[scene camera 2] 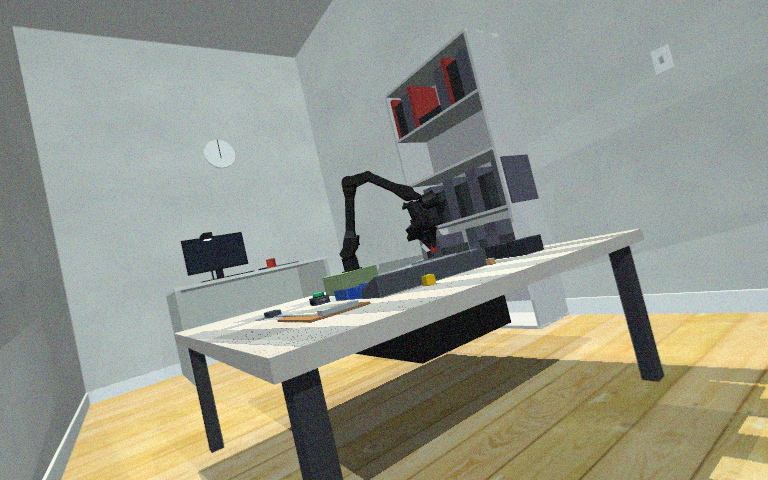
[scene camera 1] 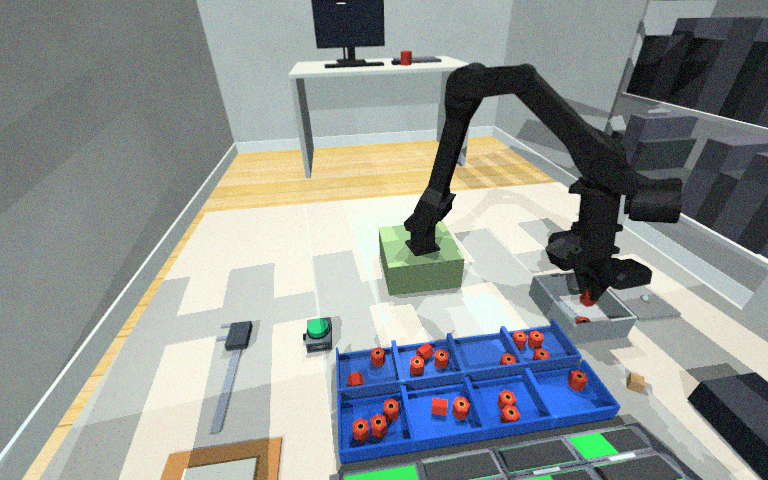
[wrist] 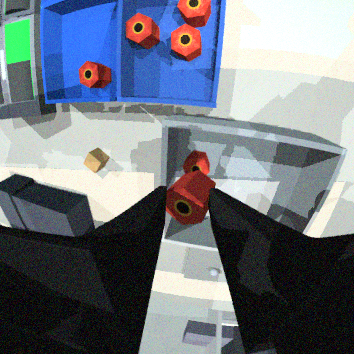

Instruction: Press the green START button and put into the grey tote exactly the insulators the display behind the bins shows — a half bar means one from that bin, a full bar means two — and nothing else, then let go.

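Frame: origin at the arm's base, x ahead, y left, z up, level; centimetres.
Where they show: gripper, between the fingertips: [scene camera 2: 432, 248] [scene camera 1: 588, 296] [wrist: 187, 194]; arm's base, origin of its link: [scene camera 2: 352, 270] [scene camera 1: 422, 246].
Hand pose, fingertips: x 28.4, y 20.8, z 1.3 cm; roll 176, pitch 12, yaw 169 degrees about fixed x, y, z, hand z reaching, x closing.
Note:
Each offset is from my fingertips to the top centre of the thing. "spot": to the spot under its first point.
My gripper [scene camera 1: 589, 290] [scene camera 2: 433, 246] [wrist: 187, 194] is shut on a red insulator {dx -0.1, dy +0.5, dz +1.0 cm} [scene camera 1: 586, 298] [scene camera 2: 433, 249] [wrist: 188, 202], held above the grey tote {dx -4.0, dy +4.0, dz -4.3 cm} [scene camera 1: 611, 330] [wrist: 255, 133], toward one end of it. Another red insulator {dx +0.3, dy +1.4, dz -6.7 cm} [scene camera 1: 582, 320] [wrist: 196, 161] lies inside the tote. The blue bins {dx +4.2, dy -44.0, dz -6.3 cm} [scene camera 1: 396, 448] [scene camera 2: 348, 293] [wrist: 167, 104] hold several red insulators, some upright, some lying. The green START button {dx -16.8, dy -48.7, dz -5.6 cm} [scene camera 1: 317, 327] [scene camera 2: 318, 294] stands left of the bins. The display [scene camera 1: 535, 454] [wrist: 20, 75] shows green bars, partly cut off in scene camera 1; its bars do not show in scene camera 2.
A small tan block {dx +13.0, dy +0.3, dz -7.7 cm} [scene camera 1: 635, 382] [scene camera 2: 490, 261] [wrist: 96, 160] lies near the tote. A dark box {dx +28.6, dy +9.0, dz -4.1 cm} [scene camera 1: 736, 413] [wrist: 45, 207] is to the right. A caliper {dx -15.6, dy -66.9, dz -7.7 cm} [scene camera 1: 229, 379] and wooden frame {spot: dx +3.8, dy -59.8, dz -9.1 cm} [scene camera 1: 270, 461] lie left. A yellow block {dx +27.1, dy -41.8, dz -6.9 cm} [scene camera 2: 428, 279] sits behind the display. The arm's green base [scene camera 1: 424, 277] [scene camera 2: 351, 279] stands beyond the bins.

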